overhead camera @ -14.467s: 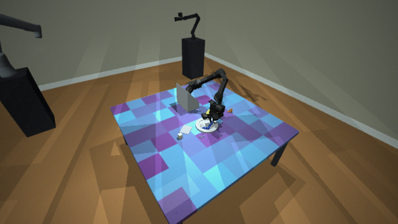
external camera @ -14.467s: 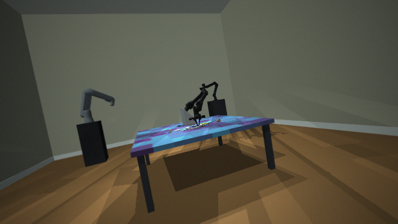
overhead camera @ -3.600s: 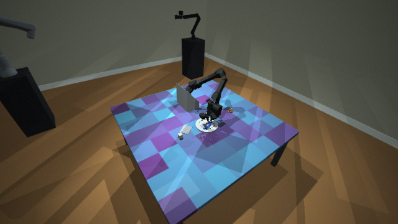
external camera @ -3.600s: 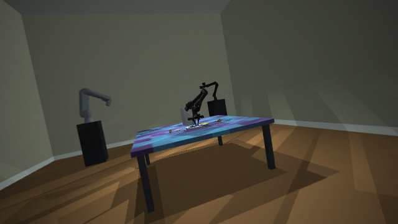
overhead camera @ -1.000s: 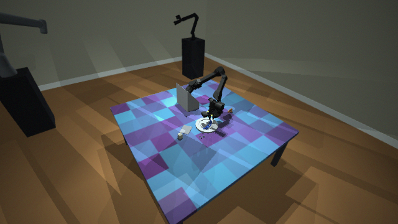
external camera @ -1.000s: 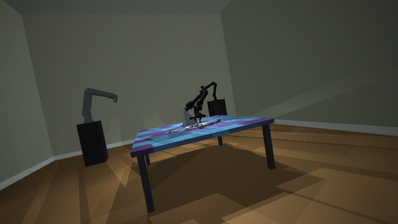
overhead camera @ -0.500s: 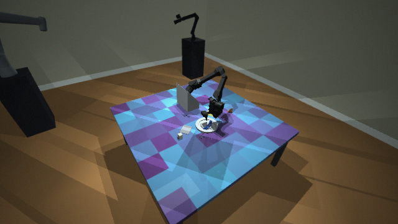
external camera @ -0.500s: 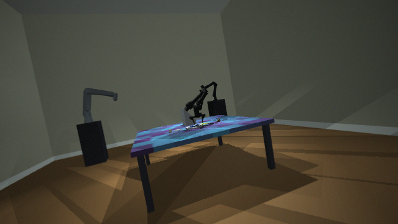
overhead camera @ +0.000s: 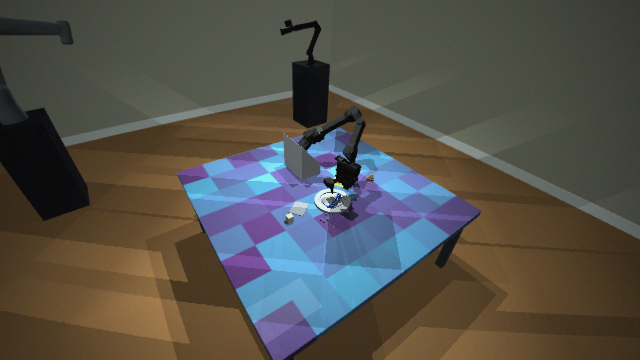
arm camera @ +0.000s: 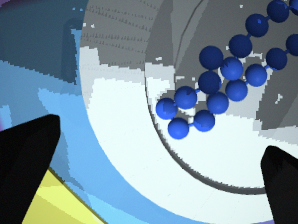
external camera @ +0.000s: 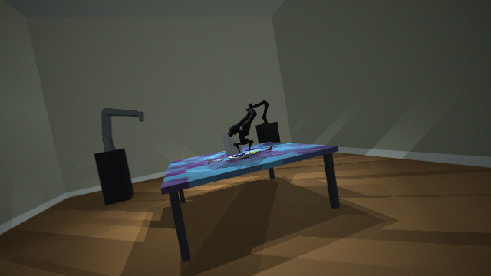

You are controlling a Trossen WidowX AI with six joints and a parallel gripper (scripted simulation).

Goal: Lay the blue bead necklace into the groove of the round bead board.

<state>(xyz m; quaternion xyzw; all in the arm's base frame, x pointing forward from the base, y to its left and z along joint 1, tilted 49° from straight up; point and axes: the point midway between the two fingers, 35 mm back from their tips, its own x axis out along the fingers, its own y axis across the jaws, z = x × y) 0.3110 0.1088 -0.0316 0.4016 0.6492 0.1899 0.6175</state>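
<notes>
Right now the round white bead board is 60 mm to the right of my gripper tip, 20 mm below it and 10 mm ahead of it. From my gripper tip the other things lie so: cream cube (340 mm to the right, 10 mm below); then yellow patch (100 mm to the left, 90 mm behind, 30 mm below); then flat grey square (250 mm to the right, 50 mm behind, 30 mm below).
</notes>
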